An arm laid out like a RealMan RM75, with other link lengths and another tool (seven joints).
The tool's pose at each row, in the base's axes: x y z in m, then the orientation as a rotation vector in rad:
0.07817 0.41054 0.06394 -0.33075 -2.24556 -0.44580
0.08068 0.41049 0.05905 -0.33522 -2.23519 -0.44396
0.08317 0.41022 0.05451 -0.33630 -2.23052 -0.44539
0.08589 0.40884 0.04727 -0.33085 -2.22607 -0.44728
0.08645 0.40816 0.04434 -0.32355 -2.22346 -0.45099
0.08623 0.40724 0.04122 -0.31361 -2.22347 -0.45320
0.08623 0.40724 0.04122 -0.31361 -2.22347 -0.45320
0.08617 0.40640 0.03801 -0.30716 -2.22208 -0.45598
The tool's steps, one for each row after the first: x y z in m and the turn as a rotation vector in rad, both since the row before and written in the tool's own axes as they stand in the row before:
-0.00534 -0.00012 0.00130 -0.00063 0.00895 0.00610
-0.00509 -0.00023 0.00096 -0.00160 0.00420 0.00133
-0.00742 -0.00168 0.00194 0.00028 0.00552 -0.00336
-0.00268 -0.00101 0.00109 -0.00032 0.00413 -0.00570
-0.00235 -0.00157 0.00162 0.00180 0.00225 -0.00759
0.00000 0.00000 0.00000 0.00000 0.00000 0.00000
-0.00251 -0.00147 0.00160 0.00012 0.00275 -0.00509

